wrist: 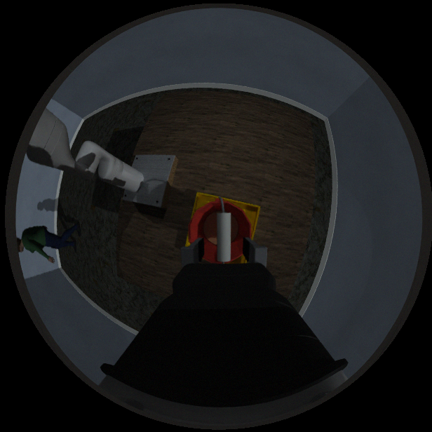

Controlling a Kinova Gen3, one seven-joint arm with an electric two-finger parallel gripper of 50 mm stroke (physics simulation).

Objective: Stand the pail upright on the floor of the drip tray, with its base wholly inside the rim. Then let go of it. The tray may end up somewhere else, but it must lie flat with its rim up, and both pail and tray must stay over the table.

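Observation:
The red pail [194,225] stands upright, its round mouth facing the camera, over the yellow drip tray [254,222]. Its white handle grip [224,237] is raised across the mouth on a grey wire bail. The tray lies flat with its rim up; its far edge and parts of both sides show around the pail. The pail's base on the tray floor is hidden by the pail's own walls. My gripper [223,245] is open, its fingers on either side of the handle grip and apart from it, above the pail. The tray's near part is hidden under the gripper.
A wooden table top [235,145] lies under the tray. A grey metal mounting plate [155,175] on a block stands to the left, with the white robot arm [117,172] rising from it. A person in a green top [34,237] shows at the far left, beyond the table.

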